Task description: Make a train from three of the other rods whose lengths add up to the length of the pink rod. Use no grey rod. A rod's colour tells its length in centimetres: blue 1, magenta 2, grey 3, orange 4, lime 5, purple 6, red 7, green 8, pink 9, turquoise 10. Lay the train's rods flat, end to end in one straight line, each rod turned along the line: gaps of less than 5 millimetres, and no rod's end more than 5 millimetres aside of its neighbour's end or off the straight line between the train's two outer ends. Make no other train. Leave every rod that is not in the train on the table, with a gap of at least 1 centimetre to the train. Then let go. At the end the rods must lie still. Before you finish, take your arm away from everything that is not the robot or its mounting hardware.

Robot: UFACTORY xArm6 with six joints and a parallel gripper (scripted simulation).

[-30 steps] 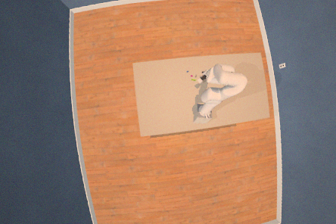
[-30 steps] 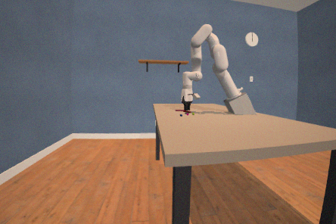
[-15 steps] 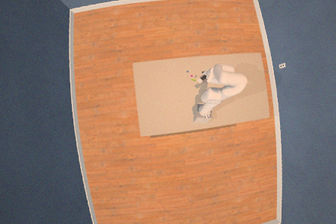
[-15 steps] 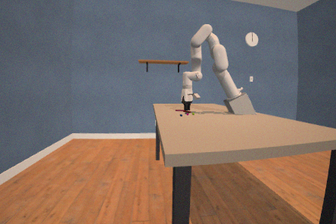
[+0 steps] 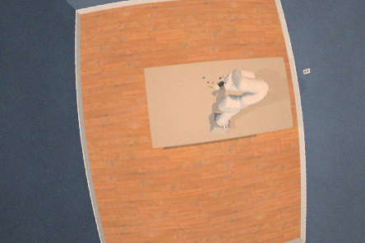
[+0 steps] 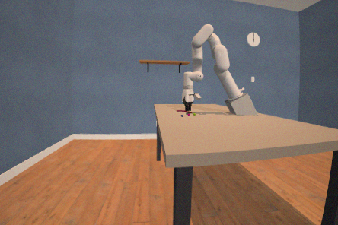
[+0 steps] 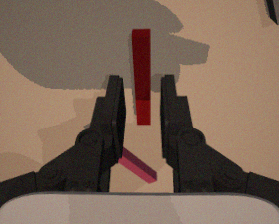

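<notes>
Now: the red rod 30 mm below my hand. Round my hand: pink rod 30 mm ahead, 80 mm to the right, 30 mm below; lime rod 10 mm behind, 120 mm to the left, 30 mm below; grey rod 30 mm ahead, 90 mm to the left, 30 mm below.
</notes>
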